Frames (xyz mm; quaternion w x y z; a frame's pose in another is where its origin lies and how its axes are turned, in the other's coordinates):
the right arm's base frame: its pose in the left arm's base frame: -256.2 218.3 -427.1 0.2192 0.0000 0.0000 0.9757
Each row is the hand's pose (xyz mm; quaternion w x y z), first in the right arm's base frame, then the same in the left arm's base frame.
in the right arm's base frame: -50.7 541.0 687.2 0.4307 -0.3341 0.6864 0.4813
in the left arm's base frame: -441.8 -292.4 260.1 0.3752 0.7430 0.1755 -0.5257
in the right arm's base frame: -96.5 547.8 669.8 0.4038 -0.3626 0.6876 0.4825
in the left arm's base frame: -403.3 -318.1 242.7 0.3822 0.7503 0.2030 -0.4997
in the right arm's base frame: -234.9 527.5 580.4 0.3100 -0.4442 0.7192 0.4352
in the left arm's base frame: -269.5 -359.0 153.3 0.3567 0.7991 0.2757 -0.3978
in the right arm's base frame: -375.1 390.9 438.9 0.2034 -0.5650 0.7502 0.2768
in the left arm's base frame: -84.3 -295.5 11.8 0.2255 0.8558 0.3868 -0.2591
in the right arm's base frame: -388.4 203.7 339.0 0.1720 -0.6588 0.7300 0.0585
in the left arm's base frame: 7.7 -132.0 -88.1 0.0194 0.8567 0.4828 -0.1806
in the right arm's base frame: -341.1 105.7 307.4 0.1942 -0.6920 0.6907 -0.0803
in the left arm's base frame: 6.9 -23.1 -119.7 0.1209 -0.8255 -0.5237 0.1719
